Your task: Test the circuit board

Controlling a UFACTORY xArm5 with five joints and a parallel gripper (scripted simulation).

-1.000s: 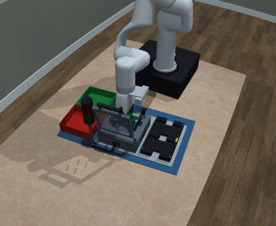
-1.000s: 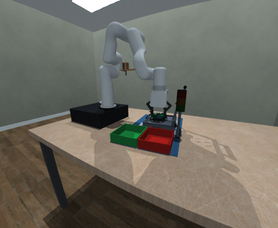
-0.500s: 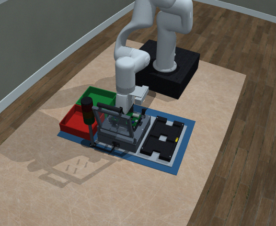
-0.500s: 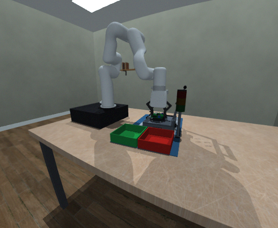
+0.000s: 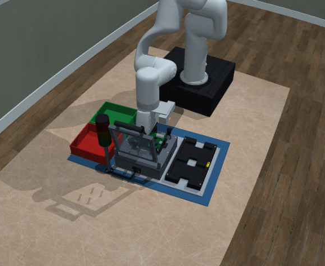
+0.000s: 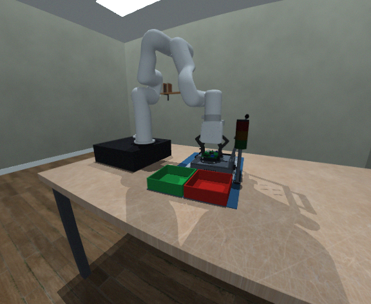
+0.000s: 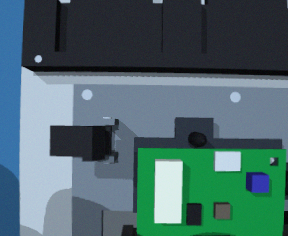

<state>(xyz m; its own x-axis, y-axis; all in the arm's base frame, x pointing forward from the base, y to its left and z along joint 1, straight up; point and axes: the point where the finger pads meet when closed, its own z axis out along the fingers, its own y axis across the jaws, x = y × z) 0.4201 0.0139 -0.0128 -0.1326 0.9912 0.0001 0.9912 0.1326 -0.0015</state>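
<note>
Right now my hand is right at the green circuit board. Also, from my hand: lid (120 mm ahead, 90 mm above, 20 mm to the left); red bin (190 mm to the right, 70 mm below, 70 mm ahead); black latch (70 mm behind, 50 mm to the left).
</note>
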